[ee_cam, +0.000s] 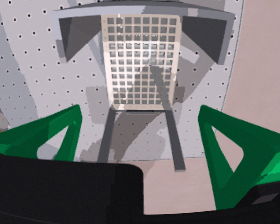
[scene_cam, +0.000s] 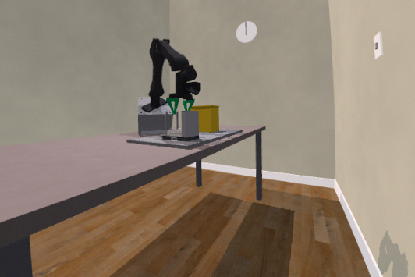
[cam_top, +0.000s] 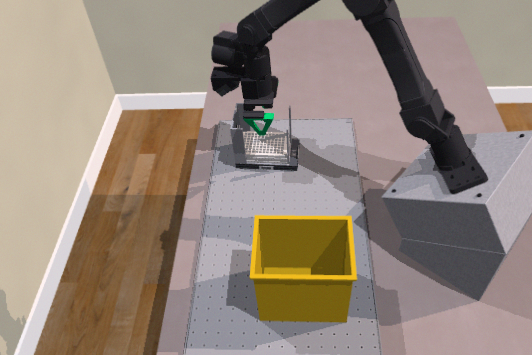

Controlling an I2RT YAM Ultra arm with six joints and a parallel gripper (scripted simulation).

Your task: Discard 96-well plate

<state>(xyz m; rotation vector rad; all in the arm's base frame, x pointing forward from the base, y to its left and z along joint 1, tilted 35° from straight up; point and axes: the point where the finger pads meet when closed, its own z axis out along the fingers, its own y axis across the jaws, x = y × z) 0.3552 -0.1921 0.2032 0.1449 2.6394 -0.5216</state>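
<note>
Right now the rack wall is 70 mm ahead of my hand, 50 mm below it and 20 mm to the right of it. From my hand the other things lie so: yellow plastics bin W1 (390 mm to the left, 40 mm below, 30 mm behind).
</note>
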